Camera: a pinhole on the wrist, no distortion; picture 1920 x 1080 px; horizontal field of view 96.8 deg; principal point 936.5 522.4 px. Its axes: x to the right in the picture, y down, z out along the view. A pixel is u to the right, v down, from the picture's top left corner.
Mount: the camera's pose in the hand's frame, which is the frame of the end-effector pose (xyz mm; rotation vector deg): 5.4 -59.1 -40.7 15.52 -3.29 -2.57
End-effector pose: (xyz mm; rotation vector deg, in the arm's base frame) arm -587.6 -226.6 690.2 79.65 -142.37 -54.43
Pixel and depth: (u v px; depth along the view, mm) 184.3 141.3 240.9
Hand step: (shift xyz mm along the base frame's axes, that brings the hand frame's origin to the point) 220.6 170.6 -206.4
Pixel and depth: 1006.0 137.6 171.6
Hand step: 83.7 -24.3 -189.0
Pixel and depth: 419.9 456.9 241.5
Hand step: 111.2 158.2 -192.5
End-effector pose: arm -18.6 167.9 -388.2 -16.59 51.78 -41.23
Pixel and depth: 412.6 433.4 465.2
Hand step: 80.0 29.2 528.5
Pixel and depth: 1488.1 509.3 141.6
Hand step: 69.1 -141.7 59.3
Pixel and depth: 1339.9 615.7 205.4
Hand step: 127.4 -142.9 95.5
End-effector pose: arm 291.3 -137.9 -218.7 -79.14 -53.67 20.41
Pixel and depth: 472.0 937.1 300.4
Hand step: -306.7 67.8 -93.8
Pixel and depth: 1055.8 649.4 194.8
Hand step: -126.7 102.5 72.8
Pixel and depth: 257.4 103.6 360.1
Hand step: -460.1 -120.8 159.2
